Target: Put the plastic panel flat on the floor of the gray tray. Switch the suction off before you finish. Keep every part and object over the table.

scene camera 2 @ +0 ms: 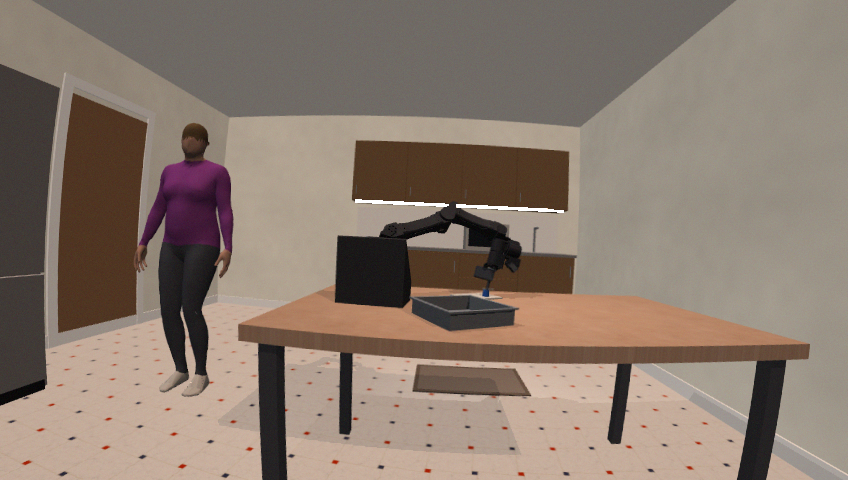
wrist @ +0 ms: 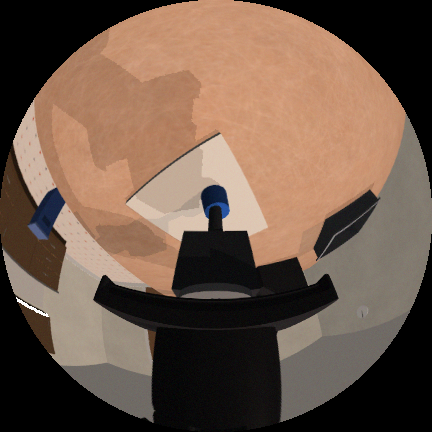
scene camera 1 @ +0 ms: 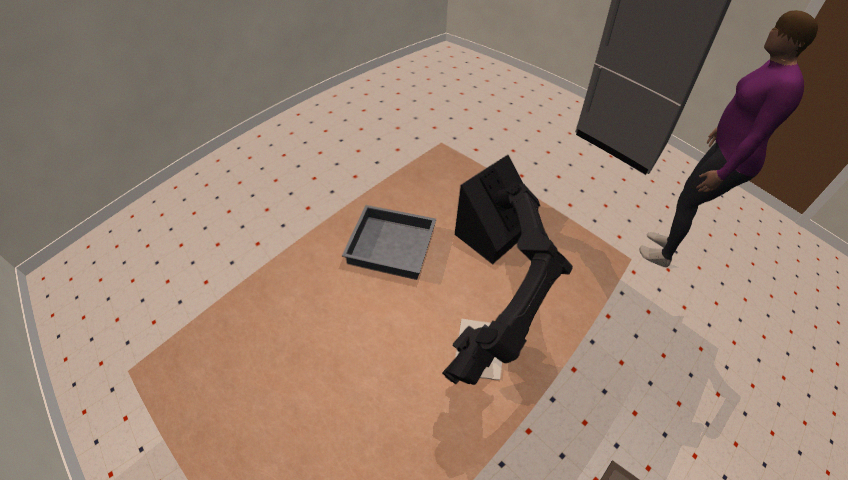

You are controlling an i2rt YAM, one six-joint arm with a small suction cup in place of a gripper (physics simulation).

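Pixels of known places: end effector, tool point: (scene camera 2: 484,298) (wrist: 214,193); arm's base, origin of the base link: (scene camera 2: 378,258) (scene camera 1: 500,200).
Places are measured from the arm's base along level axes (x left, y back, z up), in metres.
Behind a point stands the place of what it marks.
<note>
The plastic panel (scene camera 1: 493,371) {x 0.326, y -0.394, z -0.146 m} (scene camera 2: 473,295) {x 0.284, y -0.355, z -0.151 m} (wrist: 240,185) {x 0.218, y -0.416, z -0.147 m} is a thin cream sheet lying flat on the table, partly under the arm in scene camera 1. My suction cup (scene camera 2: 485,292) (wrist: 215,200) is blue and its face rests on the panel's upper surface, inside the edges; I see no gap between them. The arm hides the cup in scene camera 1. The gray tray (scene camera 1: 382,267) {x -0.134, y -0.380, z -0.128 m} (scene camera 2: 482,320) {x -0.295, y -0.349, z -0.132 m} (wrist: 347,225) {x -0.077, y -0.352, z -0.103 m} is a shallow box with low walls, standing upright on the table, apart from the panel. Its floor shows bare in scene camera 1.
The black arm base (scene camera 1: 482,220) {x 0.010, y -0.102, z -0.011 m} (scene camera 2: 371,270) {x -0.084, y 0.004, z -0.036 m} stands on the table (scene camera 1: 267,356) {x -0.140, y -0.828, z -0.153 m} (scene camera 2: 654,333) {x -0.289, y -0.834, z -0.153 m} beside the tray. The panel lies fairly close to a long table edge. A person in a purple top (scene camera 1: 767,113) (scene camera 2: 193,202) stands on the room floor away from the table.
</note>
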